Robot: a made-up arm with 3 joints.
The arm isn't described. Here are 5 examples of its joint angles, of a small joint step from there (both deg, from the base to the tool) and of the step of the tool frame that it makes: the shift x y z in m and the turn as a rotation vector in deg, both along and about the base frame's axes.
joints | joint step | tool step
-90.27 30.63 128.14 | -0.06 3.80 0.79 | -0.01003 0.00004 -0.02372 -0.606 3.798 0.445
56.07 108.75 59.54 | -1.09 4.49 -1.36 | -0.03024 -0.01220 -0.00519 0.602 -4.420 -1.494
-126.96 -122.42 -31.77 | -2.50 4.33 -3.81 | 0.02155 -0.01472 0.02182 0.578 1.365 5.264
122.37 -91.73 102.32 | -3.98 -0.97 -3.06 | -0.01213 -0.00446 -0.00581 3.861 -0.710 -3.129
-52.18 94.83 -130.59 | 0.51 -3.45 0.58 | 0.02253 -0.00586 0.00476 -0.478 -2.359 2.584
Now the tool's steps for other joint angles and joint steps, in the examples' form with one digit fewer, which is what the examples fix.
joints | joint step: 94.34 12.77 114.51 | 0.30 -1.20 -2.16
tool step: 0.0006 0.0004 -0.0113 1.81 1.23 0.36
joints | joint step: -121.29 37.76 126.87 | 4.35 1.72 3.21
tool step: -0.0089 -0.0270 -0.0429 -6.86 0.53 2.59
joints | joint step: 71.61 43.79 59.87 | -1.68 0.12 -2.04
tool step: 0.0017 -0.0094 -0.0078 3.15 -0.58 1.30
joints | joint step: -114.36 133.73 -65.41 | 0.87 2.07 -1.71
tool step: -0.0150 -0.0144 0.0041 -2.07 2.38 -0.27
